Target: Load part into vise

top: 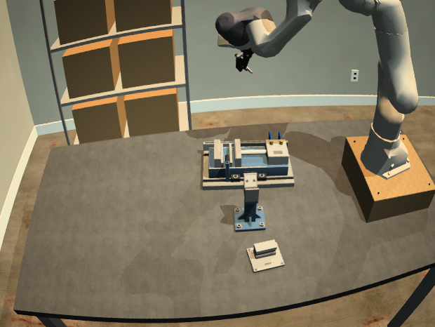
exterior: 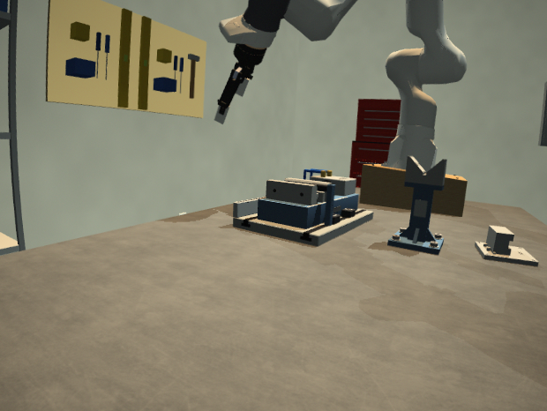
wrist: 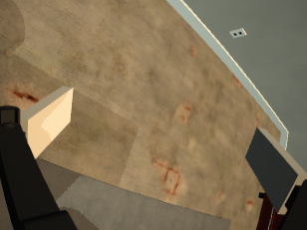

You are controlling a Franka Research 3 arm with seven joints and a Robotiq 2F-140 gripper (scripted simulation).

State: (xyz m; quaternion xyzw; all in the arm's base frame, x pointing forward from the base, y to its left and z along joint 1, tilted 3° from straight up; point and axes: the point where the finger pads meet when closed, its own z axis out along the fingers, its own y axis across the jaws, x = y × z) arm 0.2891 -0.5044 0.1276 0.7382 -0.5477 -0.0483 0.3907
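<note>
My gripper is now 680 mm to the right of the part, 250 mm above it and 180 mm short of it. The rest, counted from my hand: air cylinder body 330 mm to the left, 200 mm below, 50 mm ahead; then moving jaw 300 mm to the left, 200 mm below, 180 mm ahead; then cylinder rod 310 mm to the left, 200 mm below, 130 mm ahead.
</note>
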